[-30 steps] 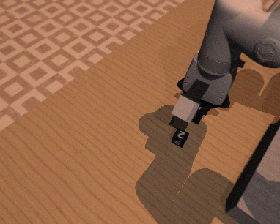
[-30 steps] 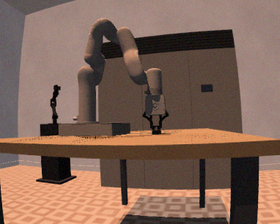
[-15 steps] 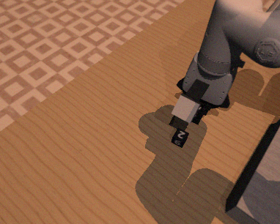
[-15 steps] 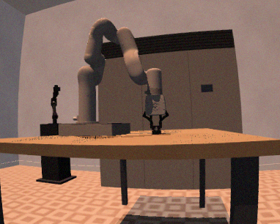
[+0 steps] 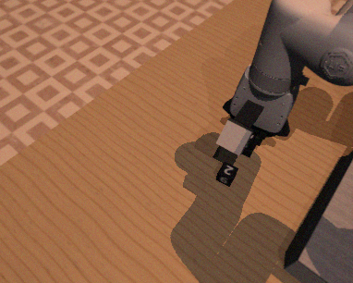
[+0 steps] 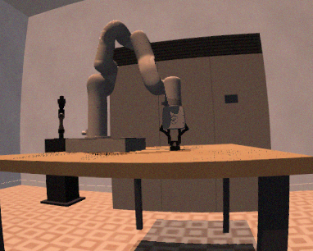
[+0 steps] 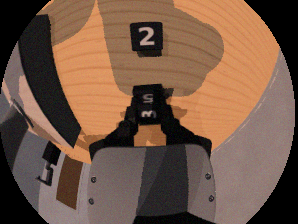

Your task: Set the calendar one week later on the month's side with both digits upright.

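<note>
My hand is 1 cm above the black cube. From my hand the other things lie so: black digit cube: 9 cm to the left, 3 cm below, 1 cm behind.
</note>
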